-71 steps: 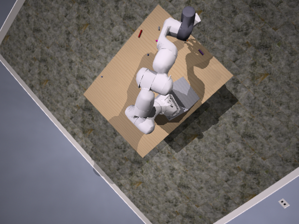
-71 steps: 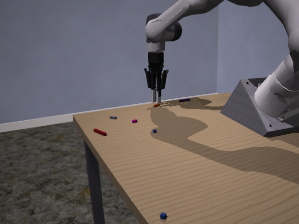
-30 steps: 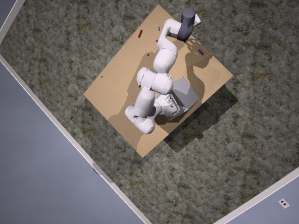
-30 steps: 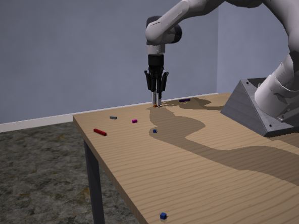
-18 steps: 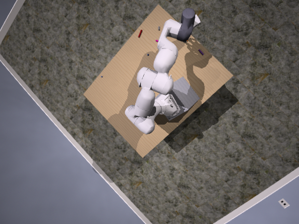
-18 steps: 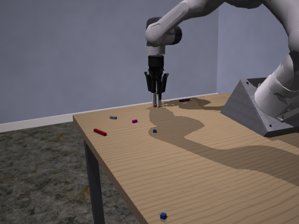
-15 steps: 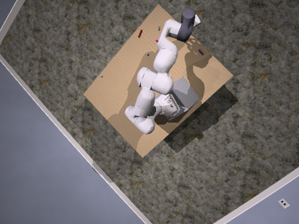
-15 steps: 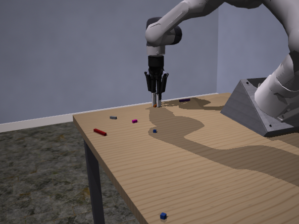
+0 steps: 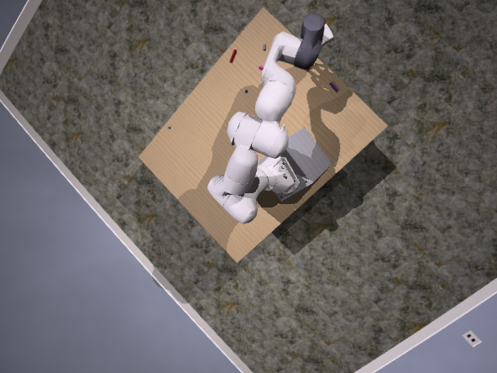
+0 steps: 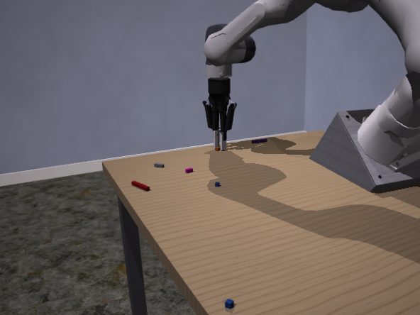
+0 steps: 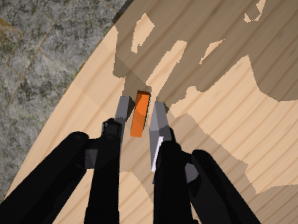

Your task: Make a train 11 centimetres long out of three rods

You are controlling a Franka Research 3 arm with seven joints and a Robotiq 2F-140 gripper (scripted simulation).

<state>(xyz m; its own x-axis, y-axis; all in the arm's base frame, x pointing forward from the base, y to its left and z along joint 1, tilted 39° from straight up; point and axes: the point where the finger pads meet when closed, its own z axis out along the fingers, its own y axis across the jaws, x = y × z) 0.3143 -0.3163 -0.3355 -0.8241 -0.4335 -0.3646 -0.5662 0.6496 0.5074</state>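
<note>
Now: the orange rod 3 cm below my hand. From my hand the other things lie so: magenta rod 19 cm to the left, 17 cm ahead, 3 cm below; purple rod 17 cm behind, 4 cm to the right, 3 cm below; grey rod 24 cm ahead, 11 cm to the left, 3 cm below.
</note>
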